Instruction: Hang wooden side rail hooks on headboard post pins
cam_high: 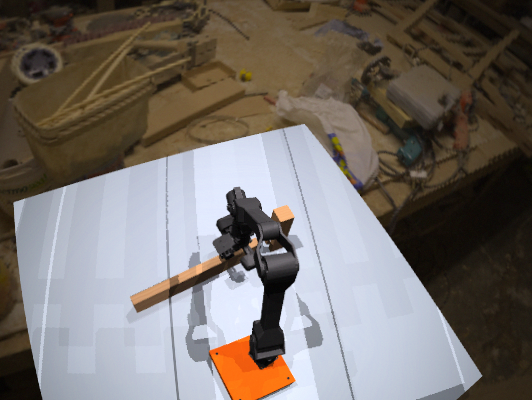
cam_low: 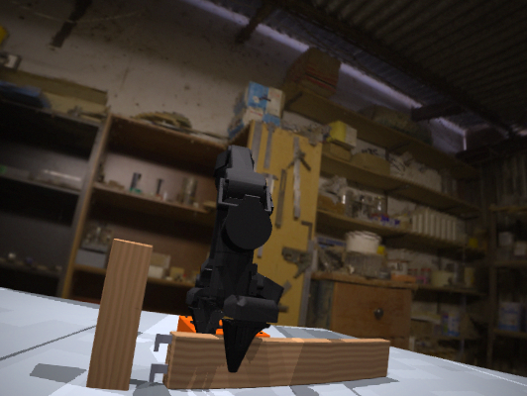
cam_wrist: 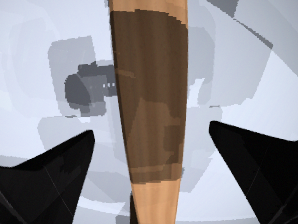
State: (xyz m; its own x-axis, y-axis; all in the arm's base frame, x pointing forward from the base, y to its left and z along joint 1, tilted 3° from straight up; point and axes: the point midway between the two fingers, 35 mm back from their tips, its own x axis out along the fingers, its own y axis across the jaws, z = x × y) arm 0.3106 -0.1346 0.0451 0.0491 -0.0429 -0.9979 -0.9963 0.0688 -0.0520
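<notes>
Right now the wooden headboard post is 14 cm to the right of my gripper tip, 5 cm above it and 2 cm behind it.
</notes>
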